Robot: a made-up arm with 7 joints. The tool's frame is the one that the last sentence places.
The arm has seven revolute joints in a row. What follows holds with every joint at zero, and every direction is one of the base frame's. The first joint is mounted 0.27 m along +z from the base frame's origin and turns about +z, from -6.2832 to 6.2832 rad. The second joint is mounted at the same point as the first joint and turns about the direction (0, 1, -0.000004), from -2.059 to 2.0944 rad. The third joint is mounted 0.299 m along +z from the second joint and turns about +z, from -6.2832 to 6.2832 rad. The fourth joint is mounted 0.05 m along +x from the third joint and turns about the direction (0, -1, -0.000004), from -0.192 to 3.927 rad. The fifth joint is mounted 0.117 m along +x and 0.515 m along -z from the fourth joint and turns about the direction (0, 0.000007, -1), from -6.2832 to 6.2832 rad. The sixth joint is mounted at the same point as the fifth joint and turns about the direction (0, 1, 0.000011), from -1.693 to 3.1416 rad. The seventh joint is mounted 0.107 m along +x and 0.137 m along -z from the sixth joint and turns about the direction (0, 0.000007, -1), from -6.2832 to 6.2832 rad. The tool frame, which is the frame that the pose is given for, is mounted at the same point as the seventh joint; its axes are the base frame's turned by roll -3.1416, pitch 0 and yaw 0 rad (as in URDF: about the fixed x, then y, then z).
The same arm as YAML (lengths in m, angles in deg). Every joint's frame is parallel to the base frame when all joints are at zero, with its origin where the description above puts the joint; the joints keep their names.
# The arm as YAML. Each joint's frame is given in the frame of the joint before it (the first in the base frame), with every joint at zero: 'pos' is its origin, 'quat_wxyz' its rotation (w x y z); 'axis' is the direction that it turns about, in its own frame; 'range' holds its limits. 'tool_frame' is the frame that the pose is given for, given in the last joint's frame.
length_unit: m
angle_unit: deg
joints:
  - joint: joint 1
    pos: [0.0, 0.0, 0.27]
    quat_wxyz: [1.0, 0.0, 0.0, 0.0]
    axis: [0.0, 0.0, 1.0]
    range: [-360.0, 360.0]
  - joint: joint 2
    pos: [0.0, 0.0, 0.0]
    quat_wxyz: [1.0, 0.0, 0.0, 0.0]
    axis: [0.0, 1.0, 0.0]
    range: [-117.97, 120.0]
  - joint: joint 3
    pos: [0.0, 0.0, 0.299]
    quat_wxyz: [1.0, 0.0, 0.0, 0.0]
    axis: [0.0, 0.0, 1.0]
    range: [-360.0, 360.0]
  - joint: joint 4
    pos: [0.05, 0.0, 0.0]
    quat_wxyz: [1.0, 0.0, 0.0, 0.0]
    axis: [0.0, -1.0, 0.0]
    range: [-11.0, 225.0]
  - joint: joint 5
    pos: [0.117, 0.0, -0.515]
    quat_wxyz: [1.0, 0.0, 0.0, 0.0]
    axis: [0.0, 0.0, -1.0]
    range: [-360.0, 360.0]
  - joint: joint 6
    pos: [0.0, 0.0, 0.0]
    quat_wxyz: [1.0, 0.0, 0.0, 0.0]
    axis: [0.0, 1.0, 0.0]
    range: [-97.0, 180.0]
  - joint: joint 7
    pos: [0.107, 0.0, -0.137]
    quat_wxyz: [1.0, 0.0, 0.0, 0.0]
    axis: [0.0, 0.0, -1.0]
    range: [-360.0, 360.0]
tool_frame:
  pos: [0.0, 0.0, 0.0]
  quat_wxyz: [0.000004, 1.0, 0.0, 0.0]

